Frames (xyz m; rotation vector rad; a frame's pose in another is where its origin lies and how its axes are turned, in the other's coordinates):
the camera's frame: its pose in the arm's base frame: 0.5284 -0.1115 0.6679 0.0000 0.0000 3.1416
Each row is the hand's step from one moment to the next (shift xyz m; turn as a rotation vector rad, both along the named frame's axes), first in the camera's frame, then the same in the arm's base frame.
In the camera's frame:
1: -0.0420 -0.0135 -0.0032 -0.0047 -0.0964 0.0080
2: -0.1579 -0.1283 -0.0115 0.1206 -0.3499 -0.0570
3: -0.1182 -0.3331 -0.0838 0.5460 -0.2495 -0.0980
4: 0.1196 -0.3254 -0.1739 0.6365 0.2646 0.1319
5: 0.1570 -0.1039 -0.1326 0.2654 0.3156 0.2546
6: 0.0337 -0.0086 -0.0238 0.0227 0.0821 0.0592
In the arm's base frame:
1: 0.0420 0.0135 -0.0032 0.0047 0.0964 0.0080
2: 0.1579 0.1283 -0.0115 -0.1206 0.3499 -0.0570
3: 0.1182 0.3331 -0.0838 -0.5460 0.2495 -0.0980
4: -0.1196 0.3254 -0.1739 -0.6365 -0.2646 0.1319
5: -0.1570 0.1039 -0.1326 -0.2654 -0.3156 0.2546
6: -0.0337 0.0086 -0.0238 -0.0227 -0.0821 0.0592

